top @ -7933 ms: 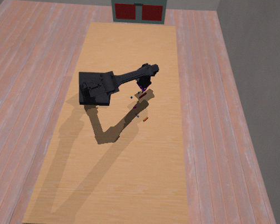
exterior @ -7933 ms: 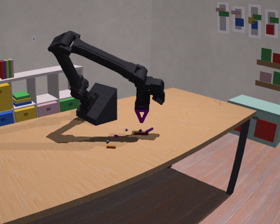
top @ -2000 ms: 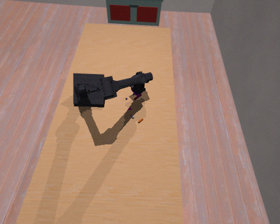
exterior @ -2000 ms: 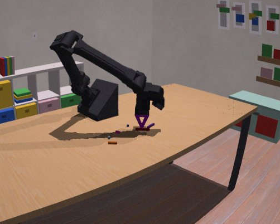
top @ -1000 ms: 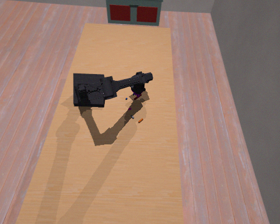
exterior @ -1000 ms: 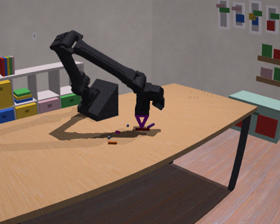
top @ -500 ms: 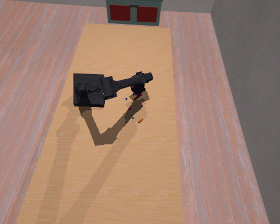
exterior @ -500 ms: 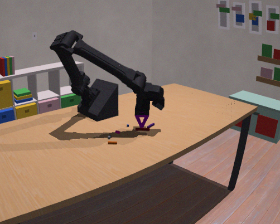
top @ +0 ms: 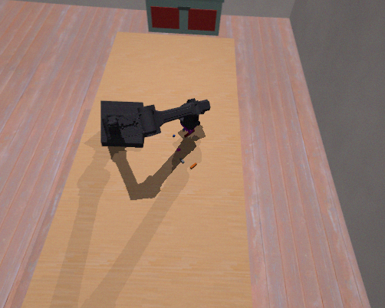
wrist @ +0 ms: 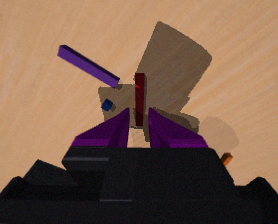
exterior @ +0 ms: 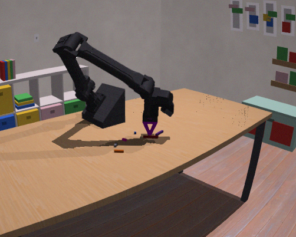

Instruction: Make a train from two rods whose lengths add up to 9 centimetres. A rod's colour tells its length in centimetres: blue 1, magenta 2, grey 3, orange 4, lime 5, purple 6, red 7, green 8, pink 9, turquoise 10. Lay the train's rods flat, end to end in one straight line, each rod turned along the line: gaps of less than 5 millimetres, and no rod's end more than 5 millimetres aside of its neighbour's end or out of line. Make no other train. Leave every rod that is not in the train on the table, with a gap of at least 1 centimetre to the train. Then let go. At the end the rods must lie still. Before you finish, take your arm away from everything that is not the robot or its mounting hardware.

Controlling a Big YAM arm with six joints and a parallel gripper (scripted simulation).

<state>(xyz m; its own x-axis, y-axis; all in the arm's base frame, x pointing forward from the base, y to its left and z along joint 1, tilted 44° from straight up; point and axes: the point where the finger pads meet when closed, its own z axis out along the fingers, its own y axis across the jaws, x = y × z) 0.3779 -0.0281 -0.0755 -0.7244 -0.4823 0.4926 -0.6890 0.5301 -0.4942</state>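
Now: hand 20 mm above the red rod. Round my hand: purple rod (70 mm to the left, 20 mm below); then blue rod (30 mm to the left, 30 mm behind, 20 mm below); then magenta rod (110 mm to the right, 50 mm behind, 20 mm below).
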